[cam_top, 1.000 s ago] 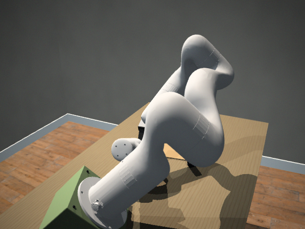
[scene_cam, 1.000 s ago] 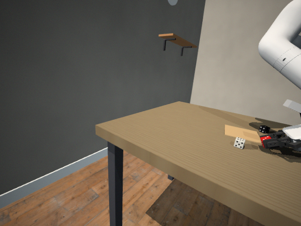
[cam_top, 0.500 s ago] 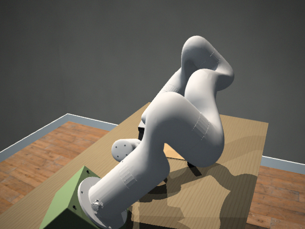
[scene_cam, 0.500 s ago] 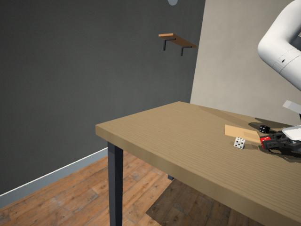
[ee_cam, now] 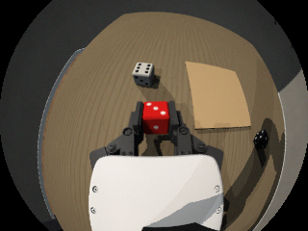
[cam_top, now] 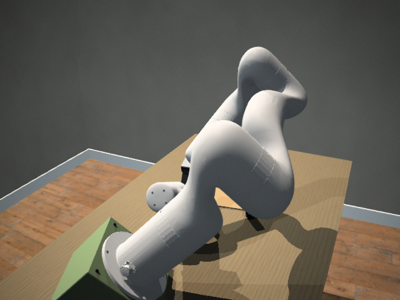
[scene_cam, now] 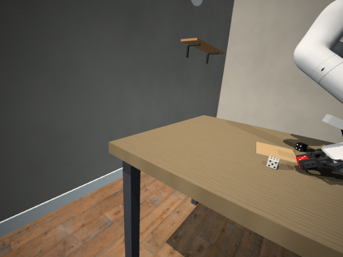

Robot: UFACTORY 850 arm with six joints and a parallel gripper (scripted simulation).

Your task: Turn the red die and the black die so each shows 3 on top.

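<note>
The red die is 1 cm ahead of my hand and 1 cm below it. From my hand the other things lie so: tan mat 8 cm ahead, 12 cm to the right, 3 cm below; then black die 2 cm behind, 23 cm to the right, 2 cm below; then white die 9 cm ahead, 3 cm to the left, 2 cm below.
</note>
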